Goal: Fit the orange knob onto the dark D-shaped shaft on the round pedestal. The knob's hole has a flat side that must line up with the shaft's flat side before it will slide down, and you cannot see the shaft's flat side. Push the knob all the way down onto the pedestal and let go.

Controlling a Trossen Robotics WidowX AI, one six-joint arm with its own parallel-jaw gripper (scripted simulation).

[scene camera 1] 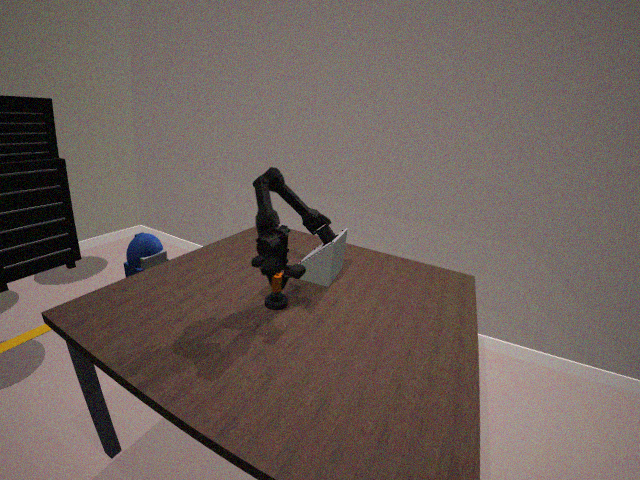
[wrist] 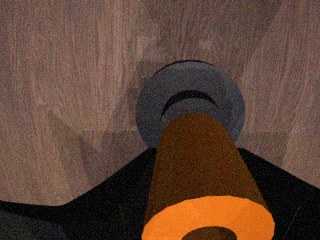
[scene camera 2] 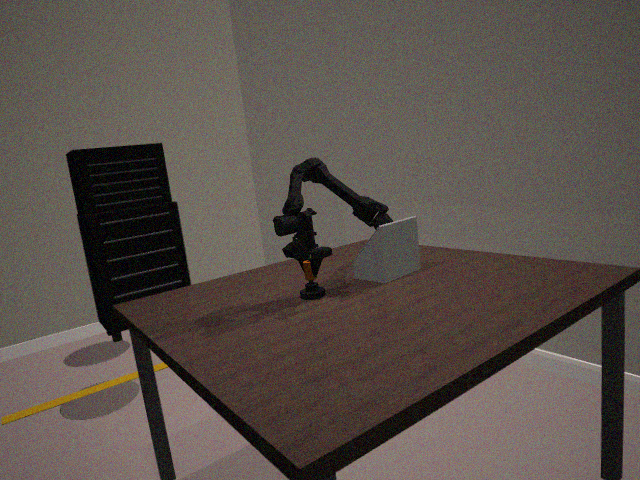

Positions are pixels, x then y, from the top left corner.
Scene:
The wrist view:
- gripper: 195,156
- orange knob: 199,178, held by the gripper
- dark pedestal: 187,86

